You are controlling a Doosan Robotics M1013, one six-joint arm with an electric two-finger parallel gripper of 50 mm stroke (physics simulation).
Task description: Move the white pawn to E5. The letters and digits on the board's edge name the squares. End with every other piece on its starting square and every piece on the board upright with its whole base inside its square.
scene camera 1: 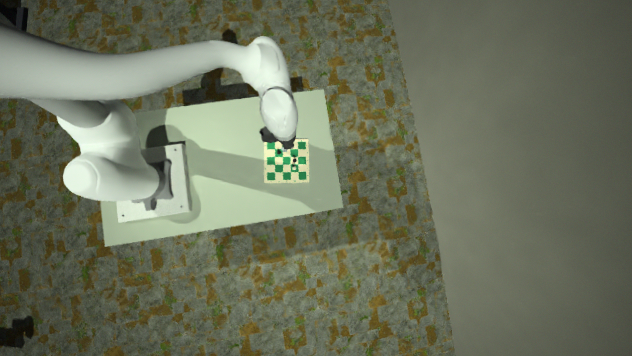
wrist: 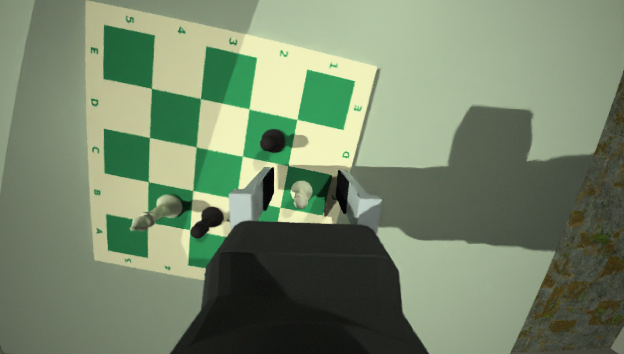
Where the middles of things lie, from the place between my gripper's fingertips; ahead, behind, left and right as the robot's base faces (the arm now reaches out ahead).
I see the chessboard (scene camera 1: 277, 167) 7 cm to the right of my hand and 1 cm below it.
